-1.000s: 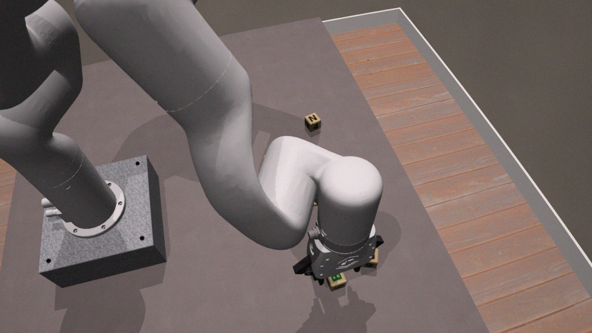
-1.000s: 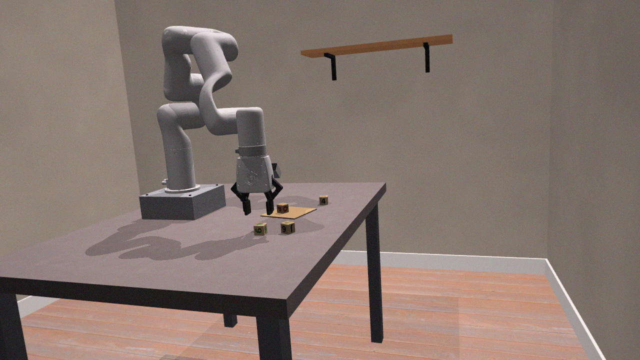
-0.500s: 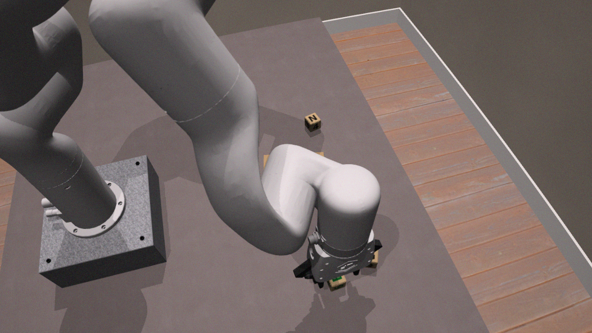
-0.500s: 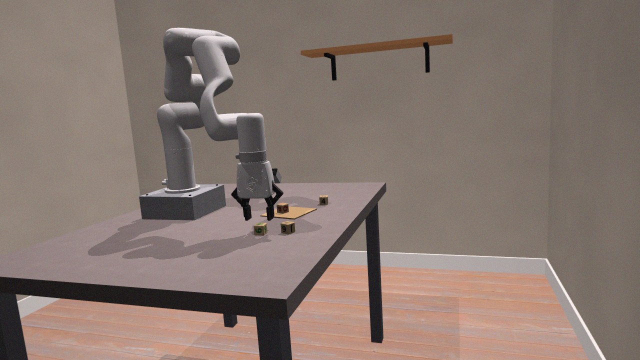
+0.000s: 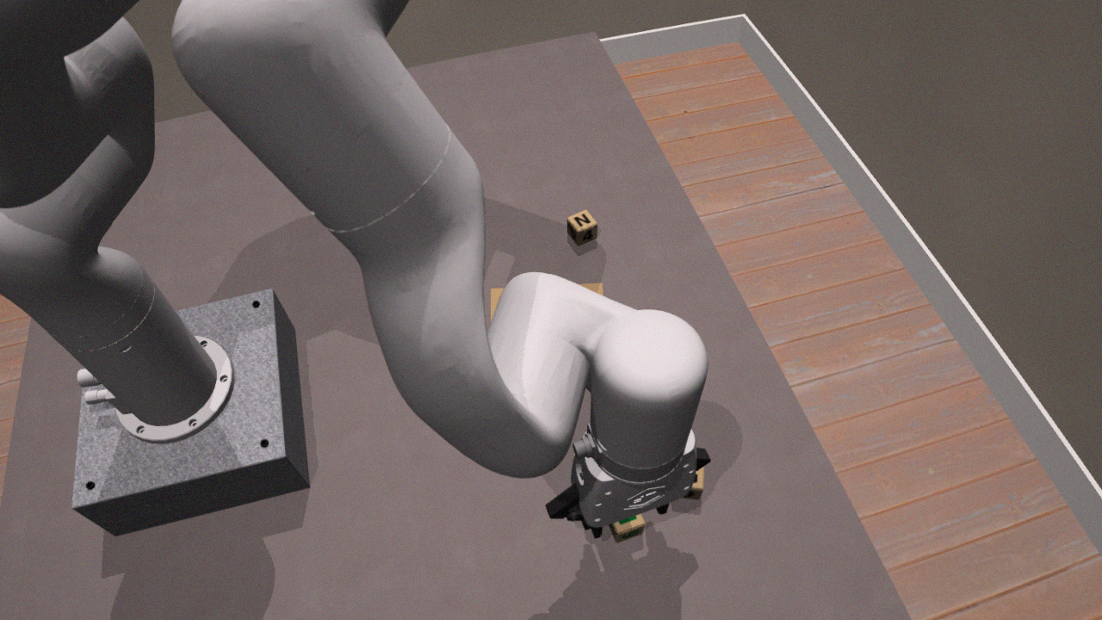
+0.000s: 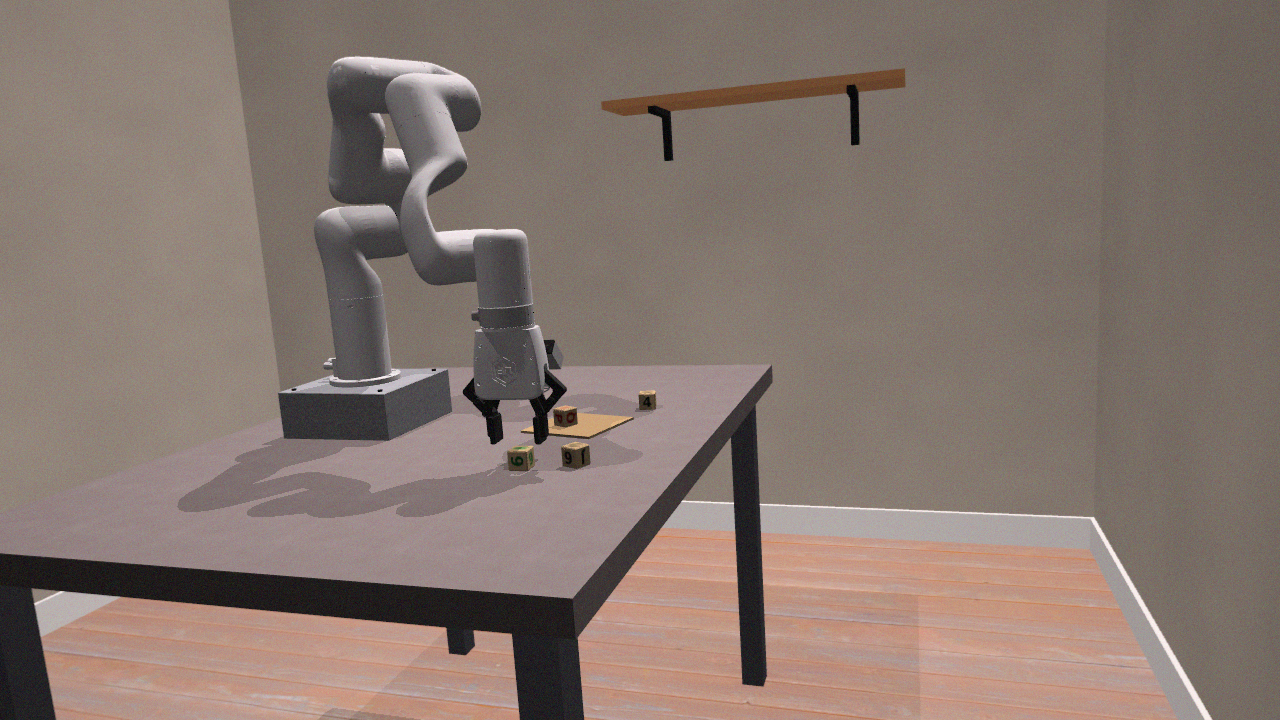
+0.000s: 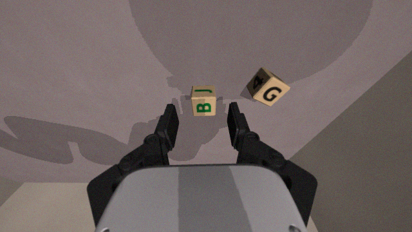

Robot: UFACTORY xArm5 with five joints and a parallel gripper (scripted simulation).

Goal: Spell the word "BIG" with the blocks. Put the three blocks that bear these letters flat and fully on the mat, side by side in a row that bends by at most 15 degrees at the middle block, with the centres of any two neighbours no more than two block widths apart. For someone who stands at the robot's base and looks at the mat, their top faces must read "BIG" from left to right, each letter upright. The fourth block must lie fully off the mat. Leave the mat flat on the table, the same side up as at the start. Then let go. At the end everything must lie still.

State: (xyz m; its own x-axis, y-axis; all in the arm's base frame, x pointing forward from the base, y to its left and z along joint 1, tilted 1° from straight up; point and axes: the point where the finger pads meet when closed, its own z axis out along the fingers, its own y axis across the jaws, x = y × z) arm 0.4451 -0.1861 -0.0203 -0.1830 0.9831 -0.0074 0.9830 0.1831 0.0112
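Now: hand 4 cm above the B block. Also, from my hand: tan mat 25 cm to the left, 5 cm below, 4 cm behind; G block 7 cm ahead, 4 cm below, 3 cm to the left.
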